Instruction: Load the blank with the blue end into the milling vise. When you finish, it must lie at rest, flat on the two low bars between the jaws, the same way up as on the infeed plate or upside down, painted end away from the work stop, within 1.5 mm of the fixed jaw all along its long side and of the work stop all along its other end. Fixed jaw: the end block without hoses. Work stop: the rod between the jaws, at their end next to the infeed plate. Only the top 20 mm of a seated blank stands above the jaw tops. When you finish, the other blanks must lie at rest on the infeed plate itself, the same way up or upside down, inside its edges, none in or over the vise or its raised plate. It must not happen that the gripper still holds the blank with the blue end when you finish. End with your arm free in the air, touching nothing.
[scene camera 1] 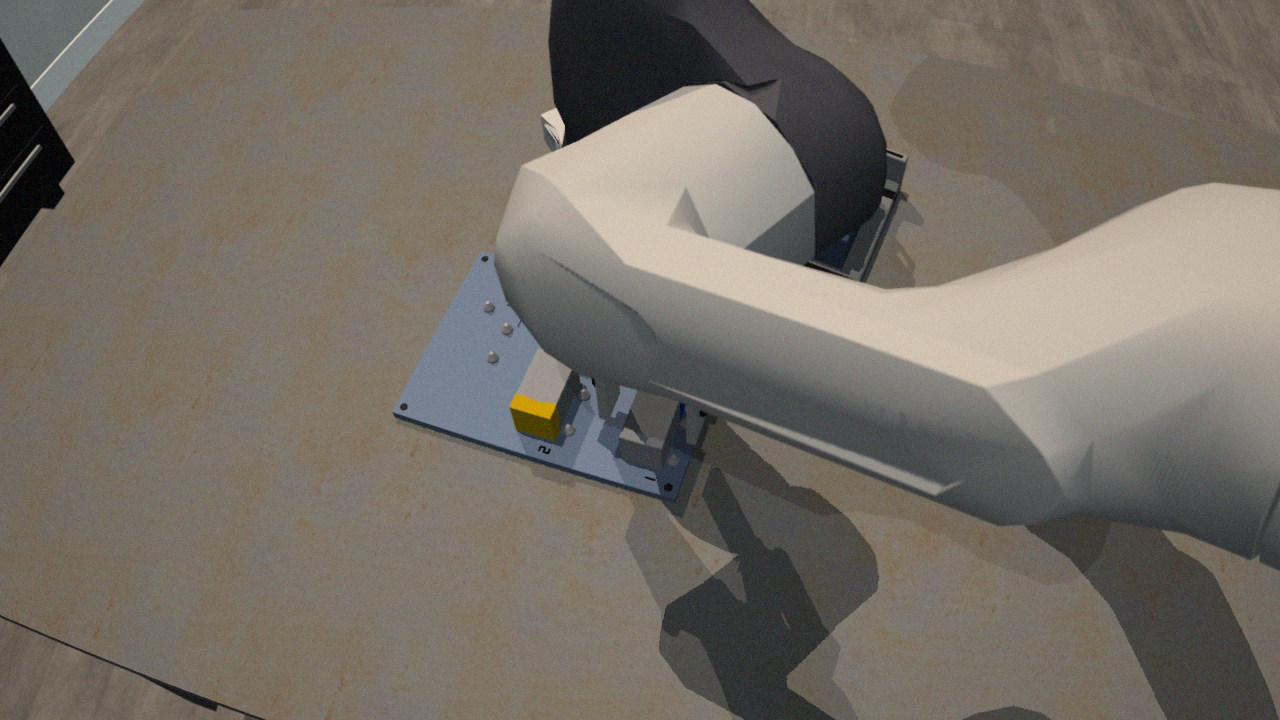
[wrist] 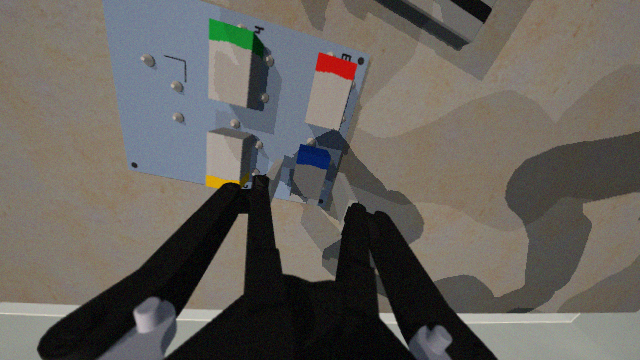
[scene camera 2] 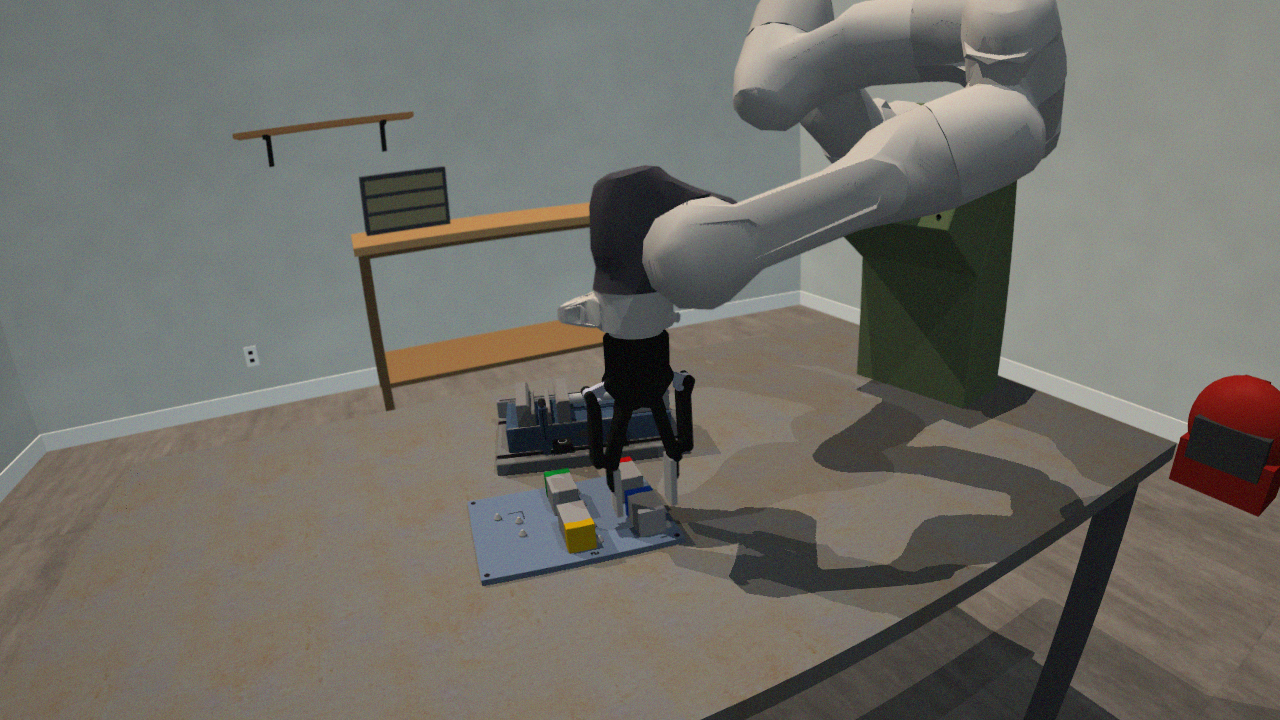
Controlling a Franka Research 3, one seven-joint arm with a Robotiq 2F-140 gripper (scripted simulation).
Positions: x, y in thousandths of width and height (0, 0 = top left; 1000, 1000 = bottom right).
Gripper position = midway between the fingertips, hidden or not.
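Labels:
The gripper appears in scene camera 1 (510, 580), and a yellow-ended blank can be seen in scene camera 1 (421, 566) as well. In the scene, the gripper is also visible in the wrist view (482, 490), while the blank is visible in the wrist view (357, 443). Finally, the gripper is found in scene camera 2 (504, 703) and the blank in scene camera 2 (451, 734).

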